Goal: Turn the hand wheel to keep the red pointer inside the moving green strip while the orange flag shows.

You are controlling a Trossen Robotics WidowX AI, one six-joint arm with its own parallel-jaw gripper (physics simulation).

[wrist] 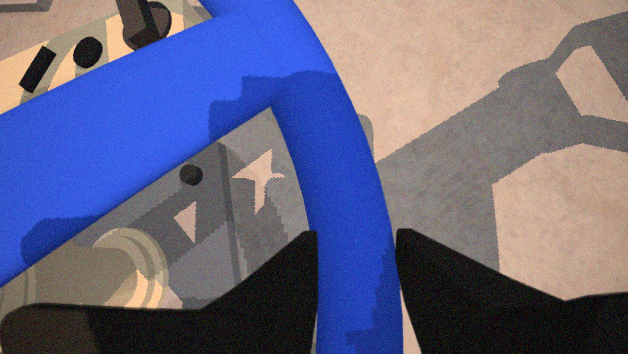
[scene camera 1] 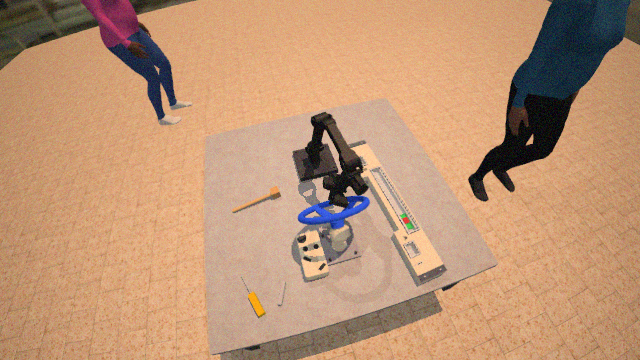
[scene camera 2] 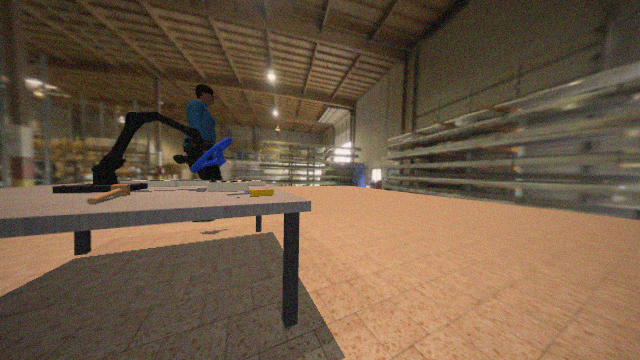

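Note:
The blue hand wheel stands tilted on a pale pedestal. My gripper is shut on the wheel's rim, on the side towards the arm's base; in the wrist view one black finger lies on each side of the rim. In scene camera 1 the long cream gauge lies right of the wheel. Its red pointer is inside the green strip, near the slot's front end, with green showing on both sides. No orange flag shows in these views.
A cream box with black knobs lies beside the pedestal. A wooden mallet, a yellow-handled screwdriver and a thin grey rod lie on the table. Two people stand beyond it.

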